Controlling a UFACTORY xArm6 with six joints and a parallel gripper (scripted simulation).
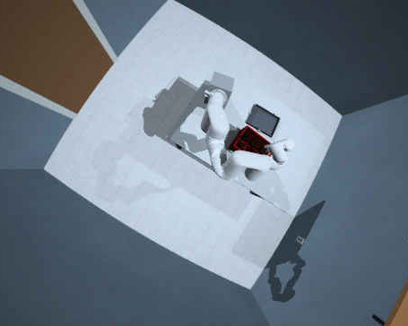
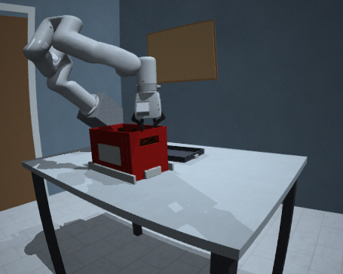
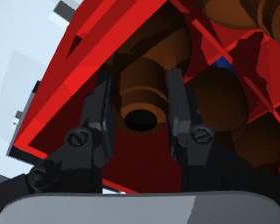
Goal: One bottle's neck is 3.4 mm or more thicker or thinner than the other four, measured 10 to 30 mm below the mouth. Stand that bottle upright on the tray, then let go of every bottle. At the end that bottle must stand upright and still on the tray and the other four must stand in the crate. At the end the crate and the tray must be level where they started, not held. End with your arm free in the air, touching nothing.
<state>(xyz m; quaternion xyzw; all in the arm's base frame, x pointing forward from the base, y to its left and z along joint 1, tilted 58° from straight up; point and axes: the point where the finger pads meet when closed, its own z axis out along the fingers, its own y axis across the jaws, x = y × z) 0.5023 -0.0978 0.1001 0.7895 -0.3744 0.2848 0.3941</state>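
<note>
The red crate is 10 cm behind my hand, 7 cm below it and 2 cm to the right of it. Also, from my hand: glass bottle: 18 cm behind, 7 cm below, 3 cm to the left; dark tray: 26 cm to the left, 15 cm below, 5 cm behind.
</note>
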